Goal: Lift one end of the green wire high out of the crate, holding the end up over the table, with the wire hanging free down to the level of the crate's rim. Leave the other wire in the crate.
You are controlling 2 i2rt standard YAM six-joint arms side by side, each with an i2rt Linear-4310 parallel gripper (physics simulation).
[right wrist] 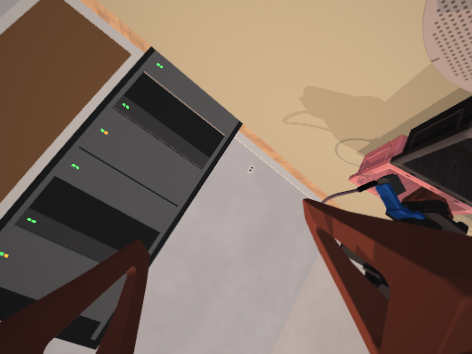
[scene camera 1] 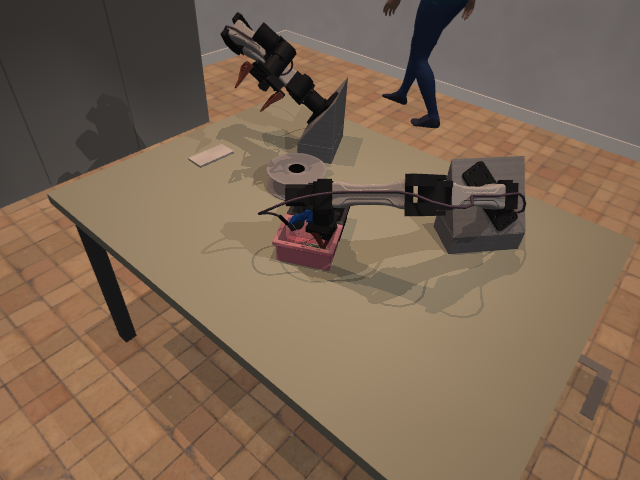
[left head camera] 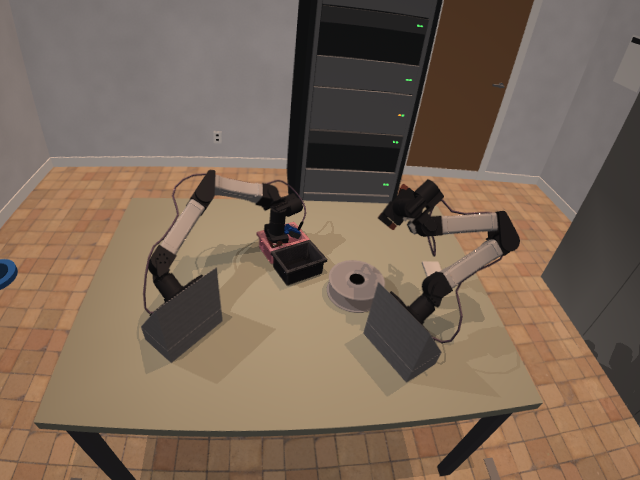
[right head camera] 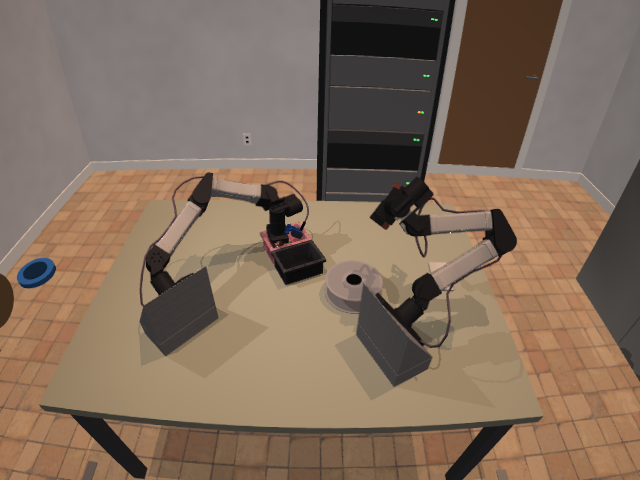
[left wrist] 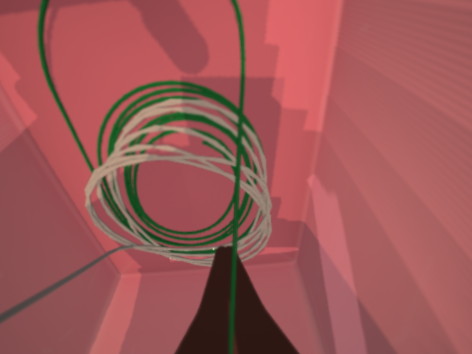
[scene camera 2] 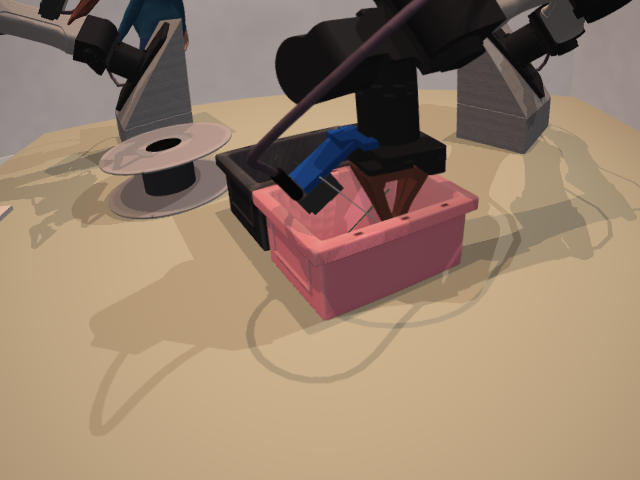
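Seen in the pictures: left gripper, between the fingertips: (scene camera 1: 322,247) (left wrist: 224,255); right gripper, between the fingertips: (right wrist: 222,228) (scene camera 1: 248,99) (left head camera: 391,206) (scene camera 2: 38,1); left arm's base, origin of its link: (scene camera 2: 510,53); right arm's base, origin of its link: (scene camera 1: 322,109) (right head camera: 399,320) (scene camera 2: 143,68).
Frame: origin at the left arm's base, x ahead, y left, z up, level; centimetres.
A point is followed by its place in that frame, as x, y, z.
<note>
The pink crate (left head camera: 265,249) {42.9, -12.2, -11.8} (scene camera 1: 303,256) {52.4, -13.1, -11.7} (scene camera 2: 392,268) {53.2, -13.9, -12.5} holds a green wire (scene camera 2: 360,220) {47.1, -18.1, -11.7} (left wrist: 242,60) {49.3, -21.2, -14.7} coiled together with a whitish wire (scene camera 2: 343,192) (left wrist: 91,186). One green stretch arches over the coil and runs towards the left gripper. My left gripper (scene camera 2: 391,218) {44.9, -15.3, -13.5} (left wrist: 224,255) {44.9, -15.3, -13.5} points down inside the crate. Its fingertips are together, and the green wire runs along their seam, seemingly pinched between them; the exact contact is out of the left wrist view. The whitish wire's free stretch slants away from the coil. My right gripper (scene camera 1: 249,98) {49.0, -54.4, 15.2} (right wrist: 222,228) {49.0, -54.4, 15.2} is open and empty, raised above the table.
A black bin (left head camera: 298,271) {32.7, -28.2, -9.0} (scene camera 2: 248,204) {46.9, -29.9, -11.2} stands against the pink crate. A spool (left head camera: 341,279) {33.7, -43.5, -8.8} (scene camera 2: 116,164) {42.8, -52.0, -8.7} stands near it. A pale flat block (scene camera 1: 210,155) {55.6, -78.0, -14.5} lies on the table (scene camera 1: 413,361) {44.8, 26.0, -15.2}. The left wrist's blue camera mount (scene camera 2: 315,164) {50.4, -21.1, -4.8} hangs over the crate's rim.
</note>
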